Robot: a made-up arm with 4 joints.
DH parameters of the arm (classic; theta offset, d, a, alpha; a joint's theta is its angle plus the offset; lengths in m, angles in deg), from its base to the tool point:
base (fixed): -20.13 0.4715 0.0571 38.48
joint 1: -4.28 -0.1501 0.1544 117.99
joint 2: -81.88 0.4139 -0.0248 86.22
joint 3: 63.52 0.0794 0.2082 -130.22
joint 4: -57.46 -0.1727 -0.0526 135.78
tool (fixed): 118.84 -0.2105 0 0
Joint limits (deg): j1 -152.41..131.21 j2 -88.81..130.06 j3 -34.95..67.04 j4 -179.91..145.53
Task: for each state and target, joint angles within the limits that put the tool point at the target. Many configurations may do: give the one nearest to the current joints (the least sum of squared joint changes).
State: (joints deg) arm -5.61 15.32 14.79 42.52
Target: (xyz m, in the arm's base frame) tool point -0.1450 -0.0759 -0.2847
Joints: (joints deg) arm -34.47 13.89 26.89 25.59
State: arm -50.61 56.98 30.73 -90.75
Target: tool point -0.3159 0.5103 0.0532
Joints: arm -77.04 67.59 55.59 -109.17
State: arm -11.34 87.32 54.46 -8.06
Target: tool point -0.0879 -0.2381 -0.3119
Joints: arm -18.55 99.11 26.92 -1.75
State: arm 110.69 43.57 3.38 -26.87
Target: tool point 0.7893 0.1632 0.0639
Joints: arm 78.10 36.45 8.87 -19.13
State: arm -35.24 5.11 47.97 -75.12
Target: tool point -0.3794 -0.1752 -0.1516
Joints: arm -23.44 4.46 58.06 -80.72
